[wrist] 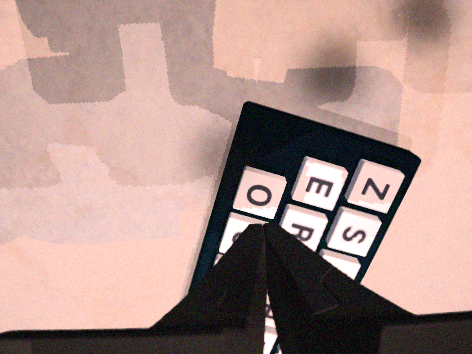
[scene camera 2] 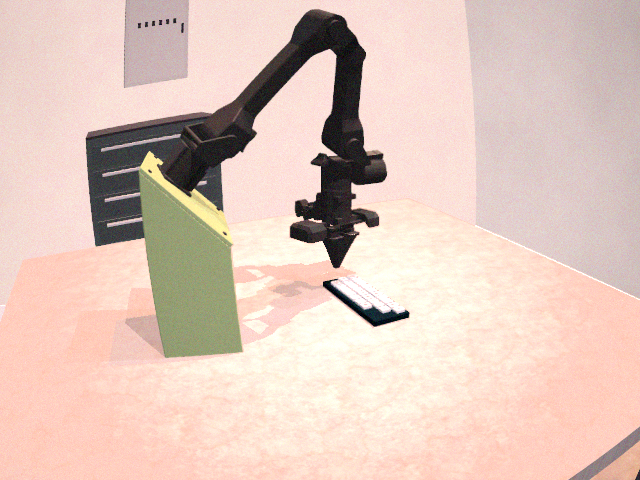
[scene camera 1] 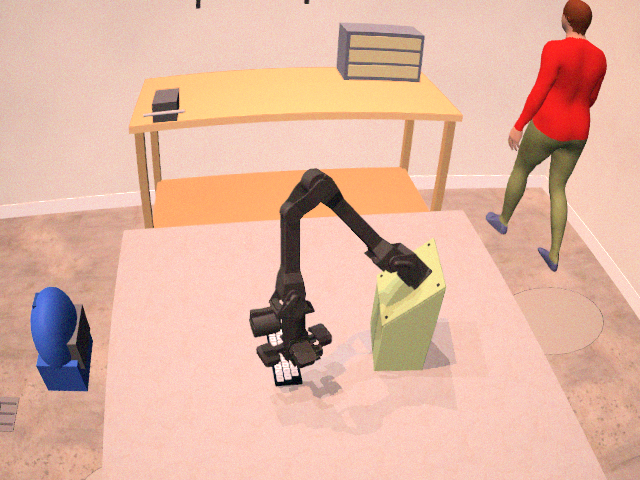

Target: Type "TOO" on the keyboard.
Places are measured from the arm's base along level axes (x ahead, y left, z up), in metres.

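Where they show: gripper, fingertip midpoint: (wrist: 262, 236) (scene camera 2: 336, 267) (scene camera 1: 294, 365); arm's base at its link origin: (scene camera 2: 172, 180) (scene camera 1: 418, 275).
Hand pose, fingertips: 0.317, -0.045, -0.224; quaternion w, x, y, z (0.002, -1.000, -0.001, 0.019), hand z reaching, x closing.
Things, the pixels of their centre, and the offset from my fingertips, as dx, dy, dz. Level surfaces: height alone.
- black keyboard at the middle of its body: (wrist: 251, 339) (scene camera 2: 364, 297) (scene camera 1: 283, 353) -0.007, -0.080, -0.038
- O key at the middle of its body: (wrist: 259, 192) -0.001, +0.001, -0.033
- E key at the middle of its body: (wrist: 318, 183) +0.023, +0.004, -0.033
- Z key at the middle of its body: (wrist: 373, 186) +0.044, +0.002, -0.033
- R key at the middle of its body: (wrist: 300, 229) +0.016, -0.016, -0.033
- S key at the middle of its body: (wrist: 353, 231) +0.037, -0.018, -0.033
- table at its surface level: dz -0.046
The black keyboard (scene camera 1: 287, 370) (scene camera 2: 368, 301) (wrist: 280, 137) with white letter keys lies flat on the table, partly hidden by the arm in scene camera 1. In the wrist view, the O key (wrist: 259, 195) is just beyond the fingertips, with the E key (wrist: 318, 186), Z key (wrist: 375, 188), R key (wrist: 301, 231) and S key (wrist: 354, 234) to the right. A key below O is mostly covered by the left finger. My gripper (scene camera 2: 337, 266) (wrist: 262, 236) is shut and empty, pointing down above the keyboard's far end in scene camera 2. The T key cannot be made out.
The arm is mounted on a green slanted pedestal (scene camera 1: 405, 330) (scene camera 2: 191, 279) standing on the table (scene camera 1: 206, 423) (scene camera 2: 310, 413). A wooden workbench (scene camera 1: 258, 98) stands behind, a person in red (scene camera 1: 571, 93) to the right, and a blue object (scene camera 1: 54, 330) to the left.
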